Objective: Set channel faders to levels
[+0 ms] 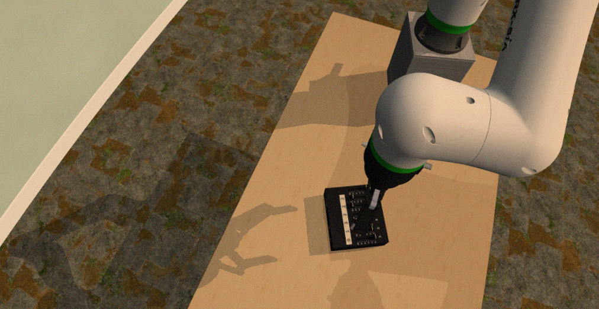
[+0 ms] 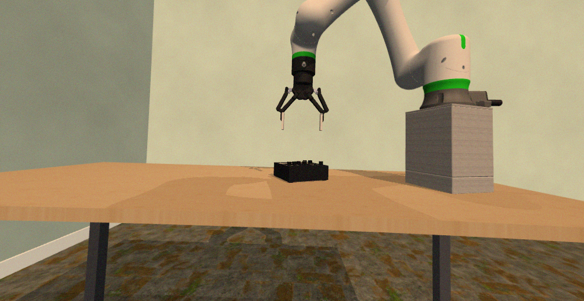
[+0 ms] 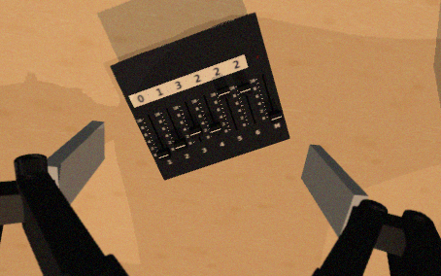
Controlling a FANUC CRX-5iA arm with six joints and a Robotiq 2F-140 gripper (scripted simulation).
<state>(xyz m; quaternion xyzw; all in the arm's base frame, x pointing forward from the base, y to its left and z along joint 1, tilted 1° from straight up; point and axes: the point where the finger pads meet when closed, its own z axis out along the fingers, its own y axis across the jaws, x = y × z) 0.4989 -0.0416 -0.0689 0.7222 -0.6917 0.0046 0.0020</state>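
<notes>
The channel 5 cap lies 20 mm behind my hand, 20 mm to the right of it and 130 mm below it. Also, from my hand: channel 3 fader cap: 10 mm ahead, 30 mm to the left, 130 mm below; then channel 4 cap: 10 mm behind, 20 mm to the left, 130 mm below; then channel 6 cap: 40 mm behind, 20 mm to the right, 130 mm below.
</notes>
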